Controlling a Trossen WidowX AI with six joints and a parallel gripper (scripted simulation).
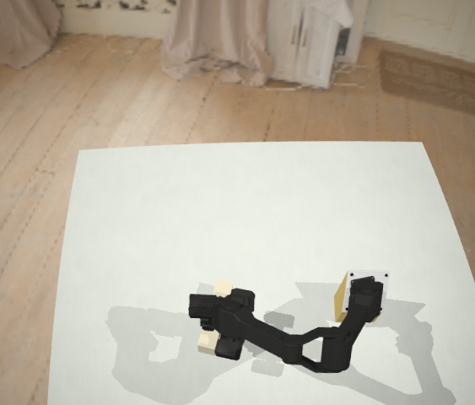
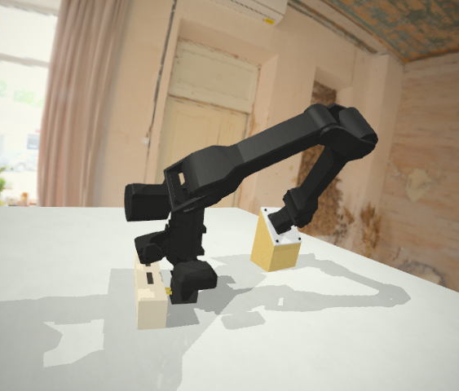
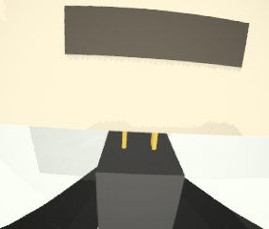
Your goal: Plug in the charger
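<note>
Right now the dark grey charger is 10 mm ahead of my gripper tip and 10 mm above it.
</note>
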